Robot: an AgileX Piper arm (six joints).
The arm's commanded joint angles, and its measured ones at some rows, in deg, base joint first. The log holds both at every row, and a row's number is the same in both.
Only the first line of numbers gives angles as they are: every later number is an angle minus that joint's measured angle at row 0.
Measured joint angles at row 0:
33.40, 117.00, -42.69, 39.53, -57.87, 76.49
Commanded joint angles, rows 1 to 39:
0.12, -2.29, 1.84, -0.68, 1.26, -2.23
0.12, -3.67, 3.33, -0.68, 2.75, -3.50
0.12, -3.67, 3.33, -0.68, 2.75, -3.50
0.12, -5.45, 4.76, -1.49, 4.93, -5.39
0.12, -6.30, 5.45, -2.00, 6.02, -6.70
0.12, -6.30, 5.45, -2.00, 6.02, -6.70
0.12, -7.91, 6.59, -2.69, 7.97, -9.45
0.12, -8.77, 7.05, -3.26, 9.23, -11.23
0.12, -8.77, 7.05, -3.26, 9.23, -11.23
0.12, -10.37, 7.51, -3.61, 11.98, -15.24
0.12, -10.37, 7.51, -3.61, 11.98, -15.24
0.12, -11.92, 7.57, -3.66, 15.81, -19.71
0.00, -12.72, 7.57, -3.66, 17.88, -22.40
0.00, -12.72, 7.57, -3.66, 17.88, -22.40
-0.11, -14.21, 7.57, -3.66, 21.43, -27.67
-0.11, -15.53, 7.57, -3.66, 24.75, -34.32
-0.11, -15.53, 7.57, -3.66, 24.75, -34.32
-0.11, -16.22, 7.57, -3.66, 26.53, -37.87
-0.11, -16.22, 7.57, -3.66, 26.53, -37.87
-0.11, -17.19, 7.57, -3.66, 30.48, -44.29
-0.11, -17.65, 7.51, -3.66, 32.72, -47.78
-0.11, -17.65, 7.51, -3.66, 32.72, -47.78
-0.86, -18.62, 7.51, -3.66, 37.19, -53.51
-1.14, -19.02, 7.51, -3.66, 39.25, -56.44
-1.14, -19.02, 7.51, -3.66, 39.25, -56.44
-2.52, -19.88, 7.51, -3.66, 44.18, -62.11
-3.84, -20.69, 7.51, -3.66, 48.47, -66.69
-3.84, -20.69, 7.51, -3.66, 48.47, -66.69
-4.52, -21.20, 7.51, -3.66, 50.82, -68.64
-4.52, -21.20, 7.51, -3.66, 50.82, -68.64
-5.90, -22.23, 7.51, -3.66, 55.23, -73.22
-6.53, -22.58, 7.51, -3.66, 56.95, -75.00
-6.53, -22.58, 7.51, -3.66, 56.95, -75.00
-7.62, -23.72, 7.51, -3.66, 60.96, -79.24
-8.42, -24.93, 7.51, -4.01, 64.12, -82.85
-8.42, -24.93, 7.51, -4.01, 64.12, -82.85
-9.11, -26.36, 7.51, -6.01, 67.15, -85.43
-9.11, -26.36, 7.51, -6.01, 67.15, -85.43
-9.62, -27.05, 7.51, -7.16, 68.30, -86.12
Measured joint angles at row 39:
-8.42, -24.87, 7.68, -4.29, 64.17, -81.70
